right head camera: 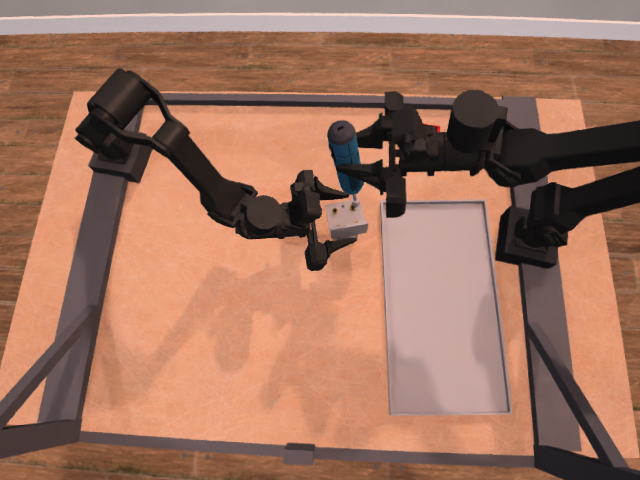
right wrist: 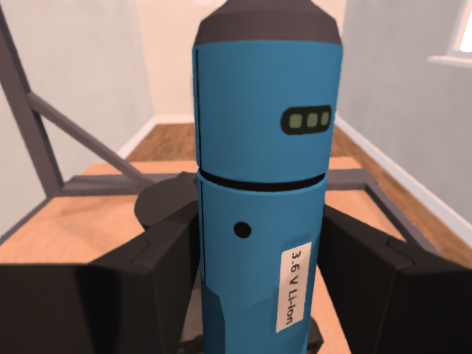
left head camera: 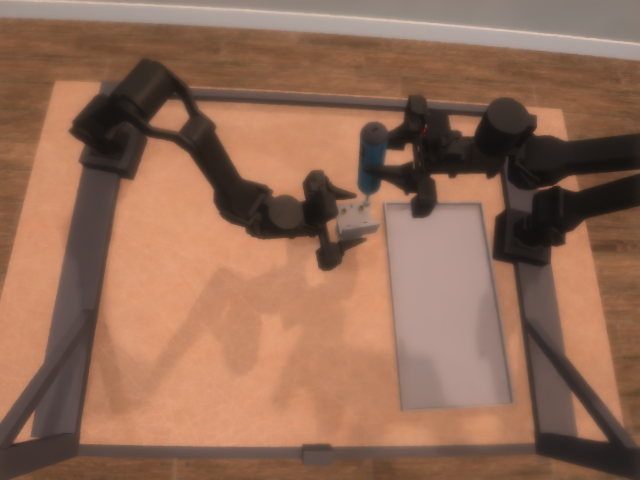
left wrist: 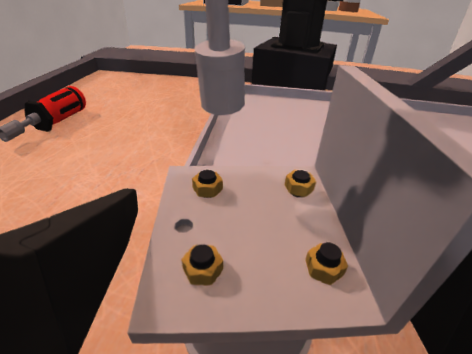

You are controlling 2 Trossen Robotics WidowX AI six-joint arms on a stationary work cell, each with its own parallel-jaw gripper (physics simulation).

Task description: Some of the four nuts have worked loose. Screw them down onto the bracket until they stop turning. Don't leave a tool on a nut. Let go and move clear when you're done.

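Frame: origin at the left arm's base, x left, y back, z up, level; centimetres.
Seen in the pictures: left gripper, fingertip midpoint: (right head camera: 352, 217) (left head camera: 361, 217) (left wrist: 252, 204); right gripper, fingertip midpoint: (right head camera: 336, 155) (right wrist: 255, 212) (left head camera: 362, 156); left arm's base, origin of the base link: (right head camera: 116, 149) (left head camera: 110, 144); right arm's base, origin of the base link: (right head camera: 533, 234) (left head camera: 529, 234) (left wrist: 298, 45).
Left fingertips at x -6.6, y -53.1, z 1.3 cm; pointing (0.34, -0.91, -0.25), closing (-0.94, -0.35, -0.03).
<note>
Pixels of each thing's top centre, then the offset from my left fingertips to it.
- blue electric screwdriver, middle of its top: (right head camera: 351, 130) (left head camera: 386, 132) dy +1.5, dx +1.4, dz +27.6 cm
- red screwdriver, middle of its top: (left wrist: 38, 100) dy -10.3, dx +25.2, dz -3.3 cm
- shallow grey tray, middle of its top: (right head camera: 442, 299) (left head camera: 446, 297) dy -19.9, dx -11.7, dz -4.6 cm
The grey L-shaped bracket (left head camera: 356, 227) (right head camera: 347, 227) (left wrist: 255, 300) stands on a round base. In the left wrist view four brass nuts sit on its studs: far left (left wrist: 207, 184), far right (left wrist: 300, 183), near left (left wrist: 202, 264), near right (left wrist: 326, 262). My left gripper (left head camera: 360, 218) (right head camera: 351, 218) is open, its fingers on either side of the bracket. My right gripper (left head camera: 379, 152) (right head camera: 347, 153) (right wrist: 255, 212) is shut on the blue electric screwdriver (left head camera: 373, 155) (right head camera: 345, 157) (right wrist: 262, 150), held upright. Its grey socket (left wrist: 221, 77) hangs above the far left nut, apart from it.
A red screwdriver (left wrist: 60, 106) lies on the table beyond the bracket, at the left of the left wrist view. A shallow grey tray (left head camera: 444, 310) (right head camera: 442, 310) lies right of the bracket. Dark frame rails (left head camera: 191, 450) (right head camera: 196, 446) edge the table.
</note>
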